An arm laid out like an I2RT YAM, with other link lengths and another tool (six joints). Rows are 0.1 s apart.
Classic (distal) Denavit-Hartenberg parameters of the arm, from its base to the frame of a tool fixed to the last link. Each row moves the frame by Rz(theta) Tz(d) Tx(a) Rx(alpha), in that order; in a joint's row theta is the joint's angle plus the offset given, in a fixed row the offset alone. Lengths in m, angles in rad.
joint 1: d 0.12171, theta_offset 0, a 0.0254, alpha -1.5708
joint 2: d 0, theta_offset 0, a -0.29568, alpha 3.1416
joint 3: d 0, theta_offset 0.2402, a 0.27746, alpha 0
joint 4: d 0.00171, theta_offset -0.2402, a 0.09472, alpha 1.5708
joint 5: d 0.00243, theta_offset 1.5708, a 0, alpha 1.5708
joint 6: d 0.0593, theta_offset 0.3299, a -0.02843, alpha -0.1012
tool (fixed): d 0.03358, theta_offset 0, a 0, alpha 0
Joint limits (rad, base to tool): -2.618..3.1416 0..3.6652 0..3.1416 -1.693..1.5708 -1.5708..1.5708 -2.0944..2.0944
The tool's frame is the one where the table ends.
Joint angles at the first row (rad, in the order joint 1, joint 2, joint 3, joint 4, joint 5, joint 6):
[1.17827, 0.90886, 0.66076, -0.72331, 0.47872, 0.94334]
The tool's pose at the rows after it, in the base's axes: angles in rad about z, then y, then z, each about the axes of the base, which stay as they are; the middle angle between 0 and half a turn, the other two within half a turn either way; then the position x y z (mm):
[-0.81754 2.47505 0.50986 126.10 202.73 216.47]
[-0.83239 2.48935 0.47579 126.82 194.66 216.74]
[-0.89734 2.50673 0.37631 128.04 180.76 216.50]
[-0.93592 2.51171 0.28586 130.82 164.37 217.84]
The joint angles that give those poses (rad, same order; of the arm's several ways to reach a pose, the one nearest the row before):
[1.15874, 0.88206, 0.65811, -0.75549, 0.47998, 0.94771]
[1.14356, 0.86646, 0.66227, -0.79570, 0.48261, 0.95542]
[1.12656, 0.84938, 0.67148, -0.86956, 0.51408, 0.97427]
[1.09157, 0.81823, 0.67492, -0.93242, 0.53708, 0.99164]

